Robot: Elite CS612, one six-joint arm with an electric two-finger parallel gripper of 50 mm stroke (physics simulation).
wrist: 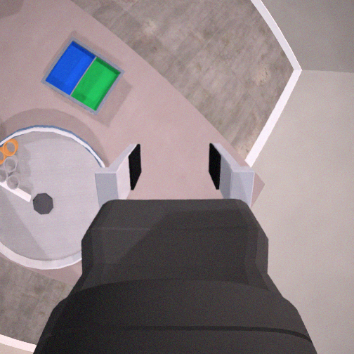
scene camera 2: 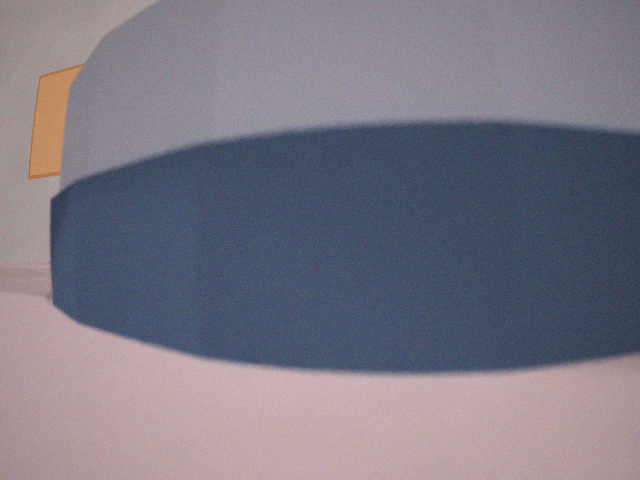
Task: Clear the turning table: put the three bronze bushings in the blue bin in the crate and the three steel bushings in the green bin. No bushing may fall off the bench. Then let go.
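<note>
In the wrist view my gripper [wrist: 174,157] is open with nothing between its fingers. It hangs high above the bench, right of the grey turning table [wrist: 72,172], which is cut off by the left edge. Two orange-bronze bushings show on the table at that edge, one ring [wrist: 16,150] whole and one partly cut off. Several grey steel bushings, one of them a ring [wrist: 17,167], stand close below them, beside a white bar [wrist: 21,193]. The crate [wrist: 109,93] stands above the turning table in the view, with its blue bin [wrist: 70,67] and green bin [wrist: 98,84] side by side; no bushing shows in either.
In scene camera 2 a large rounded body with a dark blue band [scene camera 2: 336,248] and a grey upper part [scene camera 2: 361,67] hides most of the scene. An orange panel [scene camera 2: 49,124] shows behind it. The wrist view shows the pink bench [wrist: 160,120] and a dark hub [wrist: 43,203] on the turning table.
</note>
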